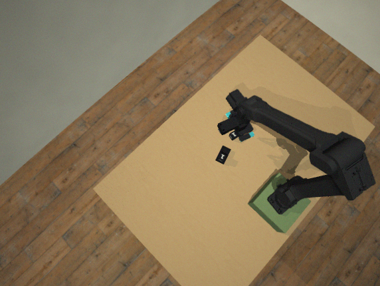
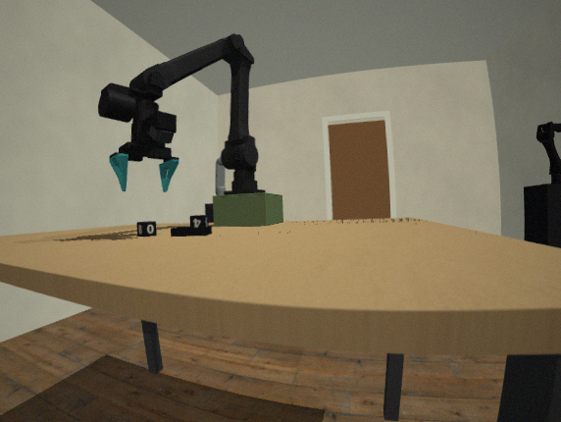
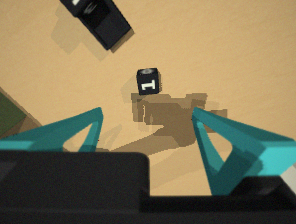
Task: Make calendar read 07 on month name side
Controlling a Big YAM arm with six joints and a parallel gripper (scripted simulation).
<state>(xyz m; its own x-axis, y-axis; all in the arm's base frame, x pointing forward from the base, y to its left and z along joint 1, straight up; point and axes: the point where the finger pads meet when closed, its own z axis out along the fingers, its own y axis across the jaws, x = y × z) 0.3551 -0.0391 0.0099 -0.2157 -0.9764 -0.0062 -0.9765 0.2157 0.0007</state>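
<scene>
My hand is 9 cm above the digit cube. Also, from my hand: black calendar tray (10 cm to the left, 10 cm below, 4 cm behind).
</scene>
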